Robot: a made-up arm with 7 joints.
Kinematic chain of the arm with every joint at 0, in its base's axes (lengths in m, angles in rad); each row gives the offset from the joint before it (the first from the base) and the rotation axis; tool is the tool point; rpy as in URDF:
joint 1: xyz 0 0 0.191 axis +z
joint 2: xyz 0 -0.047 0.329 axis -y
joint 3: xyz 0 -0.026 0.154 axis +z
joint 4: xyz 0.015 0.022 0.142 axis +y
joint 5: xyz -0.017 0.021 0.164 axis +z
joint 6: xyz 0 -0.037 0.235 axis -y
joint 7: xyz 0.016 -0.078 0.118 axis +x
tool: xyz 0 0 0 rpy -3.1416 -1.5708 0
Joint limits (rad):
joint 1: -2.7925..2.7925
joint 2: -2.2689..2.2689
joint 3: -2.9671..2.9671
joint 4: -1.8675..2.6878
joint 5: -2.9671..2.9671
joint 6: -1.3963..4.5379
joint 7: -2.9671..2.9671
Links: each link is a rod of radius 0.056 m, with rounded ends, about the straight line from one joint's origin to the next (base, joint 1, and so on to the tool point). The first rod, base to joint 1, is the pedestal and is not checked.
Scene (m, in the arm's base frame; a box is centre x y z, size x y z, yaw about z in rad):
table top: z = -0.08
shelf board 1: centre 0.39 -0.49 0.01 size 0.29 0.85 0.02 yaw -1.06
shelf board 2: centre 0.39 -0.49 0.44 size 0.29 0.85 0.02 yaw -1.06
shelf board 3: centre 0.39 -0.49 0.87 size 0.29 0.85 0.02 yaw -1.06
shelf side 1: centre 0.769 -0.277 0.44 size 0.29 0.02 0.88 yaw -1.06
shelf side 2: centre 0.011 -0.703 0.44 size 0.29 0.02 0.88 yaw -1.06
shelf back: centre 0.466 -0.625 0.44 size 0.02 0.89 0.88 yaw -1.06
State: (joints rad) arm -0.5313 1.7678 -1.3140 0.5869 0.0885 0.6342 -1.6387
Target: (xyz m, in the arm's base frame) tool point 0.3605 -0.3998 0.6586
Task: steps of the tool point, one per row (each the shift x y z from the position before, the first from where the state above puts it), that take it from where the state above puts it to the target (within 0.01 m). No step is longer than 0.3 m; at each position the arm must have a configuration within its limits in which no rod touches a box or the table.
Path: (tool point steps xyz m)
1: 0.0241 -0.2747 0.0691
2: 0.1195 -0.1804 0.1263
3: 0.1617 -0.0550 0.1334
4: 0.2162 -0.0488 0.0779
5: 0.2229 0.0276 0.0168
6: 0.1859 0.0982 -0.0405
7: 0.1133 0.1457 -0.0848
8: 0.0333 -0.0715 0.0096
9: 0.0401 -0.0689 -0.0027
10: 0.0407 -0.0631 -0.0069

